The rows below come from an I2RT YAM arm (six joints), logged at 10 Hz.
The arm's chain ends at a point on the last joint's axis. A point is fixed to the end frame.
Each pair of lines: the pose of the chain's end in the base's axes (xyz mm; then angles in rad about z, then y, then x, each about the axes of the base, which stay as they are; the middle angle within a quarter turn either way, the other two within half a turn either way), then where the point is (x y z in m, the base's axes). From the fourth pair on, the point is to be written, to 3 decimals.
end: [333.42, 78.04, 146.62, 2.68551, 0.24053, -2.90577]
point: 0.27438 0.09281 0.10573
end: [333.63, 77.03, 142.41, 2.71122, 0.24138, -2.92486]
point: 0.27477 0.09271 0.10161
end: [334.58, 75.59, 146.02, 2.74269, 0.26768, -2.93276]
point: 0.27711 0.09333 0.10409
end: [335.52, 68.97, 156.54, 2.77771, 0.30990, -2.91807]
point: 0.280 0.090 0.113
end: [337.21, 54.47, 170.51, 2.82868, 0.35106, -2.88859]
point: 0.285 0.081 0.127
